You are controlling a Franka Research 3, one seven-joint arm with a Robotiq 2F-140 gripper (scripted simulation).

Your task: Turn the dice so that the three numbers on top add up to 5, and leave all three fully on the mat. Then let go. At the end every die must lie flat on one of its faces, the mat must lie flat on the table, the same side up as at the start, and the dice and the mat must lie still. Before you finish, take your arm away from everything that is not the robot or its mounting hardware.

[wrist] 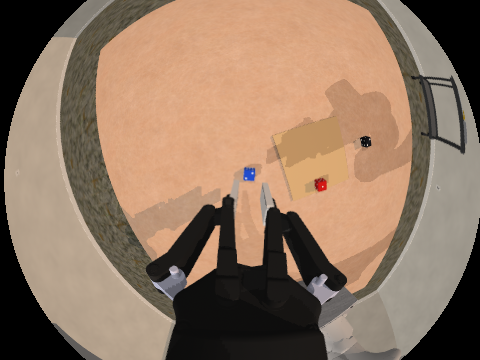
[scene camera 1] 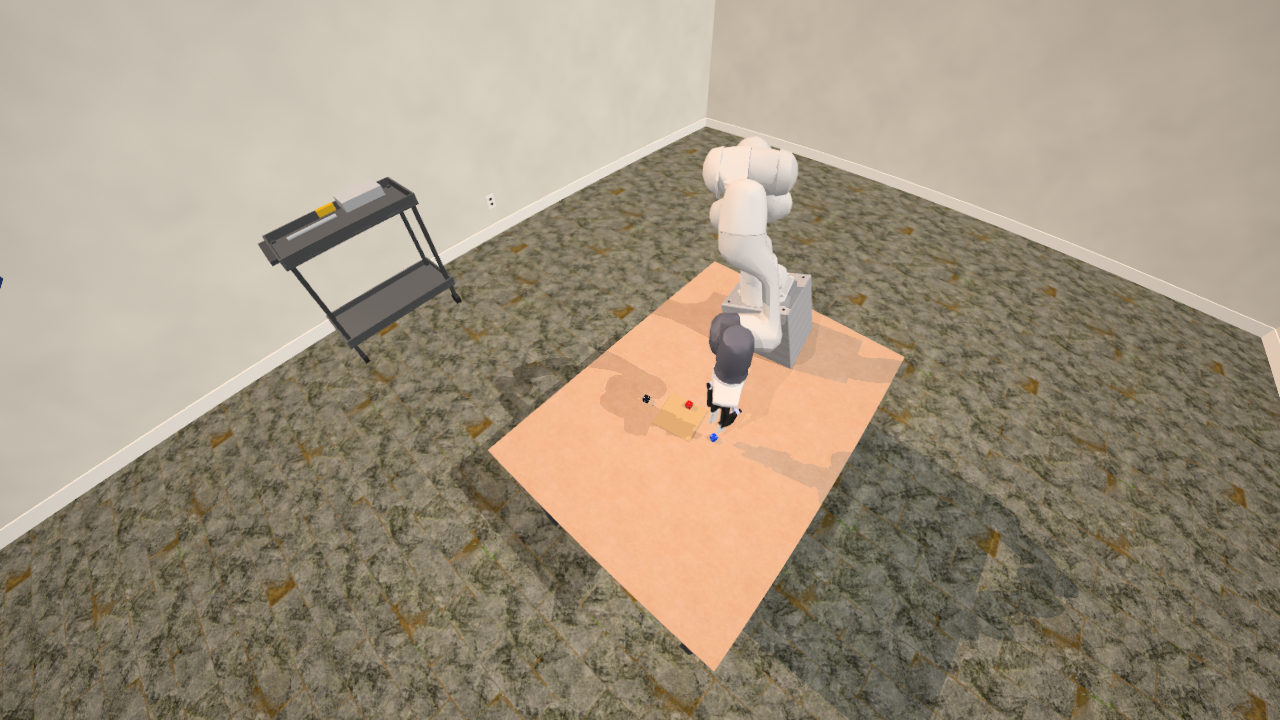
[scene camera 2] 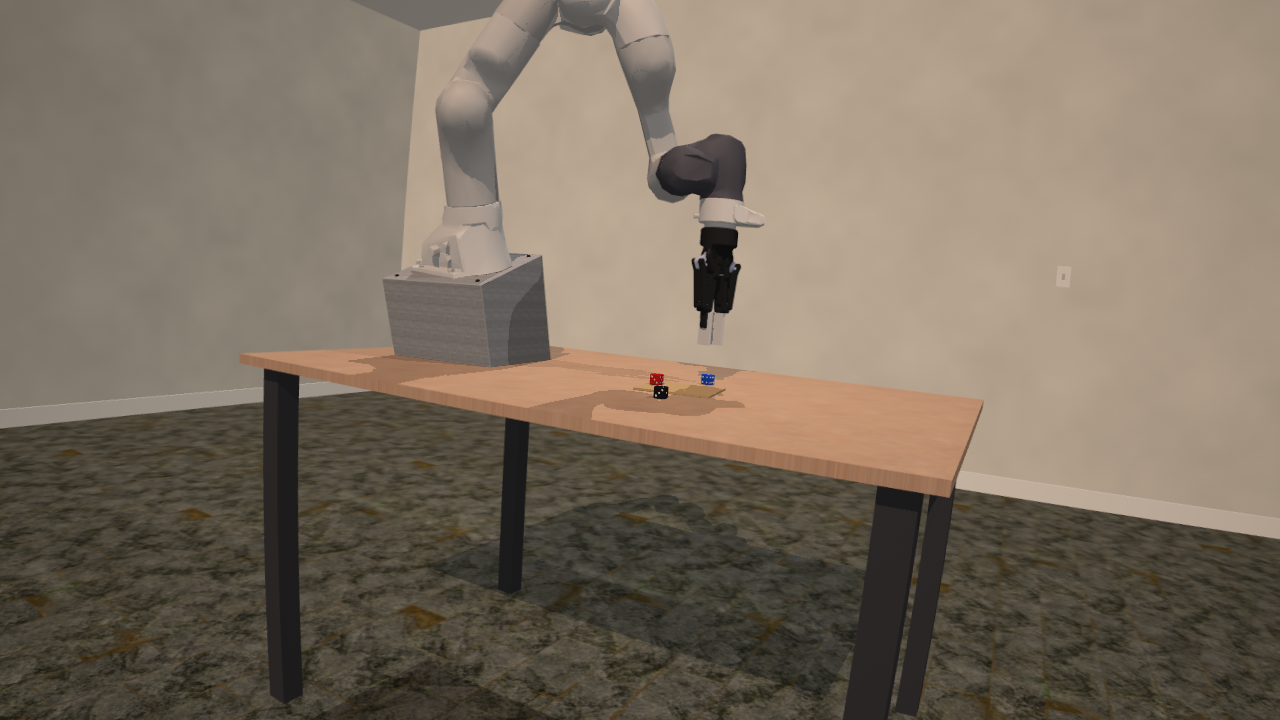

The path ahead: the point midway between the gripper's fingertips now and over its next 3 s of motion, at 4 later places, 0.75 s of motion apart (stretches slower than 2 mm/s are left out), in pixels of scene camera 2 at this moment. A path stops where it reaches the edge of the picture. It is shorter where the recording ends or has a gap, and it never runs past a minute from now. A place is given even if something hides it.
The gripper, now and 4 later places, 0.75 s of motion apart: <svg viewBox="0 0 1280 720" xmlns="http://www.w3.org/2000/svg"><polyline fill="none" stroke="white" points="710,345 708,353 707,367 707,370 708,372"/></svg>
